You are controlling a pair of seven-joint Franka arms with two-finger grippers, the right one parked.
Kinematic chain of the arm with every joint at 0, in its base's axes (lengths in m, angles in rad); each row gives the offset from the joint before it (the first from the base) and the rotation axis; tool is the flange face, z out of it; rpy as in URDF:
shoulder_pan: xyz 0 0 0.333 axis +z
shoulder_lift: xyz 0 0 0 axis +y
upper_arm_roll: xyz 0 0 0.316 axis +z
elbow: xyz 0.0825 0 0 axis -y
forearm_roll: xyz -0.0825 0 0.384 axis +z
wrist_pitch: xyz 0 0 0 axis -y
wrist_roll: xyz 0.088 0 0 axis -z
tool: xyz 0 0 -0.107 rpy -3.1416 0 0
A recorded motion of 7 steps. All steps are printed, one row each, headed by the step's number.
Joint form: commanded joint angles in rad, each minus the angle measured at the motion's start. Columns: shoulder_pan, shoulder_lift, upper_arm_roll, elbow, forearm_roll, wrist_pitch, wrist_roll.
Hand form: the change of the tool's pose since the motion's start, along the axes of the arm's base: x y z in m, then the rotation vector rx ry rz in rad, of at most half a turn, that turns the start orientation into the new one. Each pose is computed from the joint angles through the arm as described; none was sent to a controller.
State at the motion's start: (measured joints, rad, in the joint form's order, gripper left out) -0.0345 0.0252 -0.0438 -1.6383 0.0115 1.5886 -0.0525
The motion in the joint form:
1: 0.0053 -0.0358 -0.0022 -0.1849 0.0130 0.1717 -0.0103
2: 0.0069 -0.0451 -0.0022 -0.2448 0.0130 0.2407 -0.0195
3: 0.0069 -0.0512 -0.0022 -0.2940 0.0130 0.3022 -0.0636
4: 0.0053 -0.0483 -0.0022 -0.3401 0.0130 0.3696 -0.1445
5: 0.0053 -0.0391 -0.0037 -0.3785 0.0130 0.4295 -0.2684
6: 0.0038 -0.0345 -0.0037 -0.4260 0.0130 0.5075 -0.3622
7: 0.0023 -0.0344 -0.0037 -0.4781 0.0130 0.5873 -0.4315
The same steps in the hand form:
1: -0.0060 0.0028 -0.0536 0.0127 -0.0238 0.0082
2: -0.0079 0.0036 -0.0712 0.0117 -0.0423 0.0175
3: -0.0096 0.0035 -0.0860 0.0119 -0.0615 0.0602
4: -0.0096 0.0024 -0.1036 0.0120 -0.0812 0.1381
5: -0.0091 0.0015 -0.1216 0.0126 -0.0952 0.2592
6: -0.0100 0.0005 -0.1394 0.0076 -0.1215 0.3502
7: -0.0133 -0.0003 -0.1564 -0.0004 -0.1485 0.4167

